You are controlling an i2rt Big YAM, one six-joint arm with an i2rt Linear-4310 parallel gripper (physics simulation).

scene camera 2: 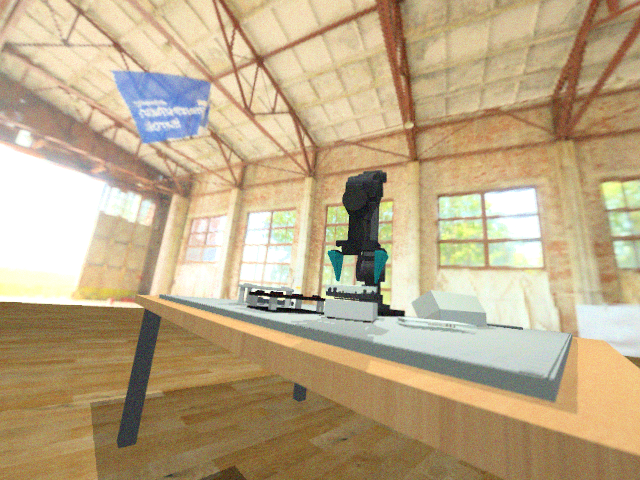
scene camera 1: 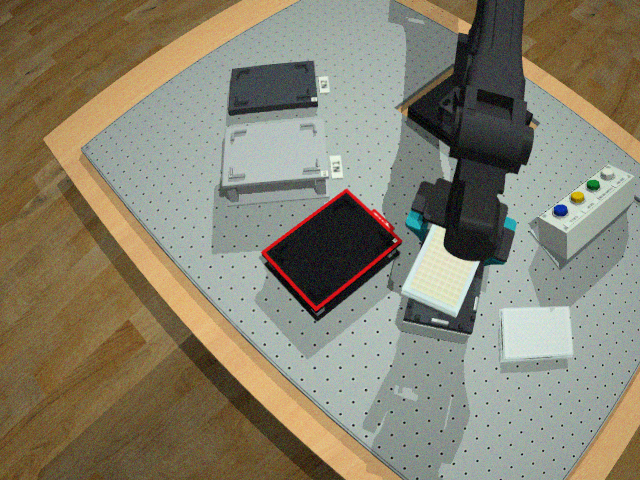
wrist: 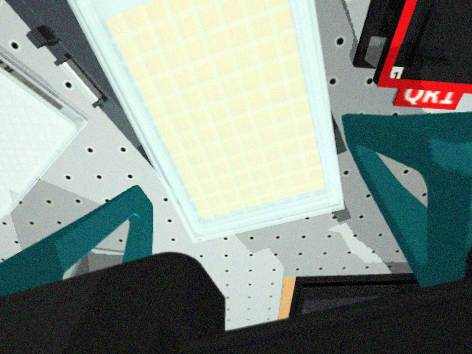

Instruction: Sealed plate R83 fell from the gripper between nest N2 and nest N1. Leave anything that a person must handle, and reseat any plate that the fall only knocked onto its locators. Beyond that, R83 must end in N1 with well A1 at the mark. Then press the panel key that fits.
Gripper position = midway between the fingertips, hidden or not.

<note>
My gripper (scene camera 1: 454, 249) is open, holding nothing. Also in view: a lid (scene camera 1: 437, 277). Also in view: a black plate with red outline (scene camera 1: 336, 247) and a QR1 tag (wrist: 405, 97).
The lid shows as well in the wrist view (wrist: 233, 112). My gripper shows as well in scene camera 2 (scene camera 2: 356, 282) and in the wrist view (wrist: 238, 164). The black plate with red outline is seen too in the wrist view (wrist: 404, 29).
</note>
